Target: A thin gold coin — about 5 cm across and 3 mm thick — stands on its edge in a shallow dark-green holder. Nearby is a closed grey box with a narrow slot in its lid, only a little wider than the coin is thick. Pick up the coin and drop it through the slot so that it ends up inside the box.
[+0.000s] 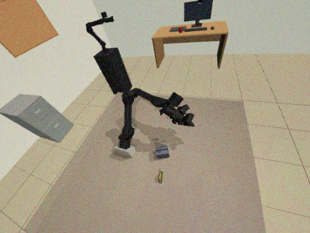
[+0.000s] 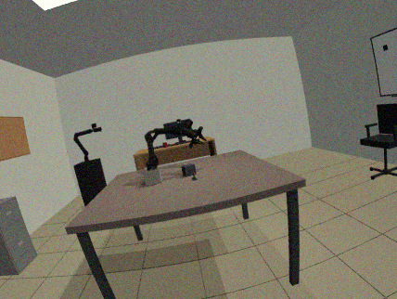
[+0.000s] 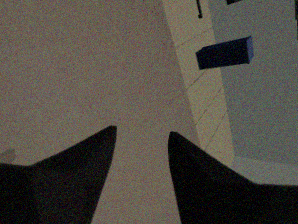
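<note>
My gripper tip is now 140 mm past the thin gold coin, 300 mm to the left of it and 180 mm above it.
</note>
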